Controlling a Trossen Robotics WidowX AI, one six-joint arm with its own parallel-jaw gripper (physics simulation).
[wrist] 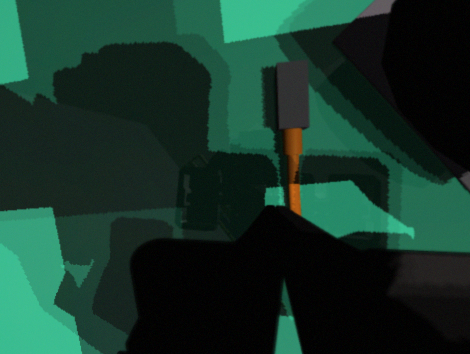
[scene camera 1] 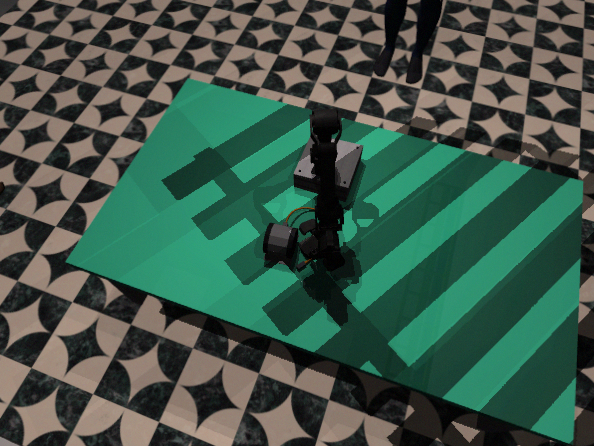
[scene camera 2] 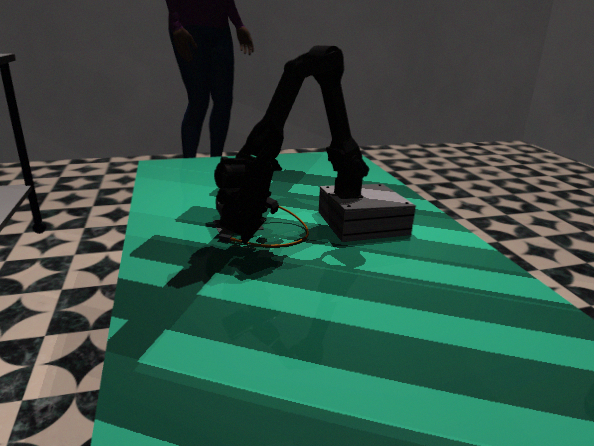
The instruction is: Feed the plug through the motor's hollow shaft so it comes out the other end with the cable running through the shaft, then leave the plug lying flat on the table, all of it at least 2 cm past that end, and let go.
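Frame: origin at the arm's base, x ahead, y left, z up, level; metres.
Seen in the pictures: gripper, fingertip midpoint: (wrist: 274,213) (scene camera 2: 244,243); arm's base, link origin: (scene camera 2: 348,194).
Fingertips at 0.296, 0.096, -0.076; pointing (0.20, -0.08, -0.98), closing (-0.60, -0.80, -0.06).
Note:
Pixels of each thing's top centre, then the offset from my fingertips to it, as dx, dy, dz. Level surfaces: height alone.
- motor, top centre: (scene camera 1: 280,232) +0.000, -0.128, +0.093
- grey block-shaped plug, top centre: (wrist: 293,94) (scene camera 2: 225,235) (scene camera 1: 301,264) +0.043, -0.039, +0.005
- green table, surface height: dz -0.009
The motor (scene camera 1: 281,241) (wrist: 425,75) is a dark and grey drum lying on the table. The grey block-shaped plug (scene camera 1: 302,265) (wrist: 293,95) lies flat on the table beside the motor. Its orange cable (scene camera 1: 295,210) (scene camera 2: 306,229) (wrist: 293,142) runs from the plug under the gripper and curves round in a loop; its far end meets the motor's back side in scene camera 1. My gripper (scene camera 2: 246,239) (wrist: 274,213) is shut, low over the table behind the plug. The cable passes out of sight beneath one finger and does not show between the fingers. The shaft opening is hidden.
The green table (scene camera 1: 165,235) (scene camera 2: 350,305) carries broad dark shadow stripes. The arm's grey base block (scene camera 1: 352,160) (scene camera 2: 377,222) stands behind the motor. A person stands beyond the table's far edge. Part of another table (scene camera 2: 20,115) shows at the left of scene camera 2.

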